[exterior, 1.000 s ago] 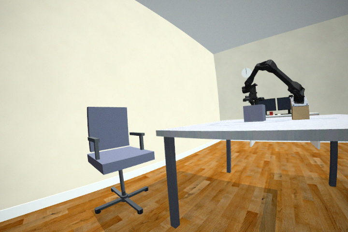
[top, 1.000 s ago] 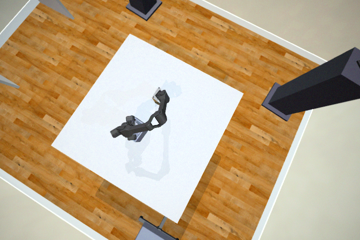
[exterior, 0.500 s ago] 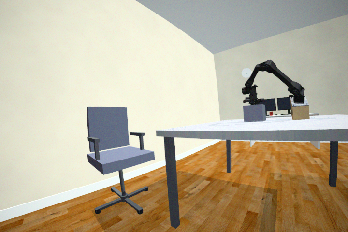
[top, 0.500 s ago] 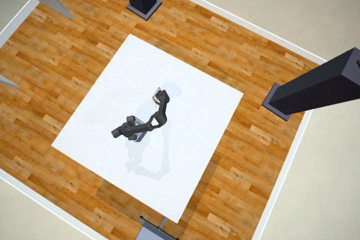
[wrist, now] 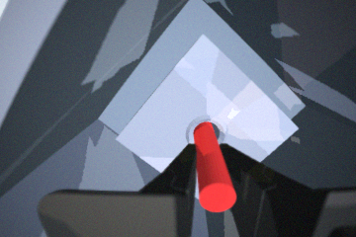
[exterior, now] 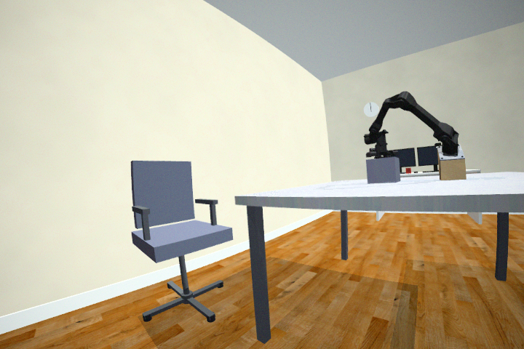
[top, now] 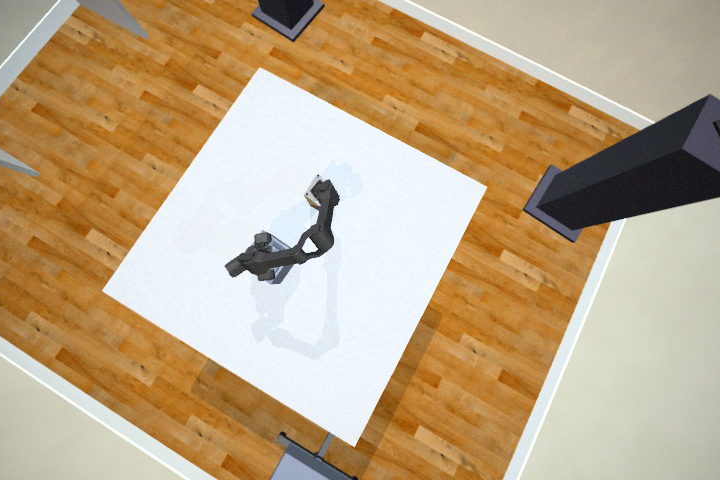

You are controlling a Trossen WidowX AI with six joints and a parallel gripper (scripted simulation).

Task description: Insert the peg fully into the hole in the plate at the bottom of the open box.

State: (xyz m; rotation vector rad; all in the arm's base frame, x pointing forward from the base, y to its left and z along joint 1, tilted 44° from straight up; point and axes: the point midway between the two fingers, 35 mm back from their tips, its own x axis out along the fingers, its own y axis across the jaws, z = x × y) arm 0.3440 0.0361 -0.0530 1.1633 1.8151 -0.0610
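The red peg is 40 mm below my hand. Round my hand: pale plate 70 mm below.
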